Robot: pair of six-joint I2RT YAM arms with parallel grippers.
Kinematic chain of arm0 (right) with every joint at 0, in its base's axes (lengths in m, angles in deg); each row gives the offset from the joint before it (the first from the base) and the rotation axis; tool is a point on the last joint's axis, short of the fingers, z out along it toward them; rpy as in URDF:
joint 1: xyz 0 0 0.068 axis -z
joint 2: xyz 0.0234 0.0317 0.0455 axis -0.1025 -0.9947 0
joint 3: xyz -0.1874 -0.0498 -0.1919 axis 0.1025 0.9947 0
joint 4: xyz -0.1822 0.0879 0.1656 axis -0.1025 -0.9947 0
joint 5: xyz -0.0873 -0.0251 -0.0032 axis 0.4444 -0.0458 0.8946
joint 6: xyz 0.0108 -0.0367 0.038 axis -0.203 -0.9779 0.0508
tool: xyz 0 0 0 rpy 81.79 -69.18 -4.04
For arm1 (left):
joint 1: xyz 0 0 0.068 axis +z
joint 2: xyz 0.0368 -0.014 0.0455 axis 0.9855 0.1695 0
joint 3: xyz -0.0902 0.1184 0.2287 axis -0.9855 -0.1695 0
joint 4: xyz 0.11 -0.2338 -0.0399 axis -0.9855 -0.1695 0
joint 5: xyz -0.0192 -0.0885 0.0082 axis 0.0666 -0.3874 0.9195
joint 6: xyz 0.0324 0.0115 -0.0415 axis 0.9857 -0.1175 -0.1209
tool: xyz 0 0 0 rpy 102.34 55.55 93.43
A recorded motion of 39 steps. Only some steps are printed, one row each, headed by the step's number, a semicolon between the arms.
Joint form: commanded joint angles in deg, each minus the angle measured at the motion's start. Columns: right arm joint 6, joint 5, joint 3, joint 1, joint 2, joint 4; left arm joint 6, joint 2, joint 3, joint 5, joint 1, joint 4.
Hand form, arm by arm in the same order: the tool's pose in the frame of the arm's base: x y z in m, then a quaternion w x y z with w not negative. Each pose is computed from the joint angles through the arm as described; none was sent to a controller.
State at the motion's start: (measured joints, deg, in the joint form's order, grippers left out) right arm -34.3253 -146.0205 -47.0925 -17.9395 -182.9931 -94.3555; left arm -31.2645 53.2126 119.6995 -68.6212 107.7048 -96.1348
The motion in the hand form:
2: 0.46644 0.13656 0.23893 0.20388 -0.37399 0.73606 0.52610; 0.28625 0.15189 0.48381 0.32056 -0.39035 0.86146 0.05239
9: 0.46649 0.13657 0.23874 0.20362 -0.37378 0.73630 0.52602; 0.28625 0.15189 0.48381 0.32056 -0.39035 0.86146 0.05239
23: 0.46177 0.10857 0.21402 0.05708 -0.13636 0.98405 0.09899; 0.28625 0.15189 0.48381 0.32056 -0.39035 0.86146 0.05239
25: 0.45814 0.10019 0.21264 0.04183 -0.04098 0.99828 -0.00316; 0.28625 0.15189 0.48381 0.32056 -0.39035 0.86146 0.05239
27: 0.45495 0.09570 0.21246 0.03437 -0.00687 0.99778 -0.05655; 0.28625 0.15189 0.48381 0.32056 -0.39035 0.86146 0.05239
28: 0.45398 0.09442 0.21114 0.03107 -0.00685 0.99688 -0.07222; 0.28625 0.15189 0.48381 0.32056 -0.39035 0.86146 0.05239
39: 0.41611 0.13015 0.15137 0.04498 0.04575 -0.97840 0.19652; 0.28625 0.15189 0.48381 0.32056 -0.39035 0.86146 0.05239
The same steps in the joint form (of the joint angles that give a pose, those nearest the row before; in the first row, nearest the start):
2: -1.70 -5.18 -1.88 -0.37 0.70 0.81; -0.35 -0.33 0.15 0.28 0.09 0.07
9: -1.68 -5.16 -1.88 -0.37 0.68 0.81; -0.35 -0.33 0.15 0.28 0.09 0.07
23: 25.92 51.76 -1.75 -0.37 0.68 -8.11; -0.35 -0.33 0.15 0.28 0.09 0.07
25: 36.24 63.73 -1.70 -0.37 0.68 -10.93; -0.35 -0.33 0.15 0.28 0.09 0.07
27: 40.04 69.70 -1.66 -0.37 0.68 -13.03; -0.35 -0.33 0.15 0.28 0.09 0.07
28: 40.06 71.38 -1.38 -0.37 0.65 -13.46; -0.35 -0.33 0.15 0.28 0.09 0.07
39: 44.30 82.71 13.16 -6.93 0.66 -12.54; -0.35 -0.33 0.15 0.28 0.09 0.07

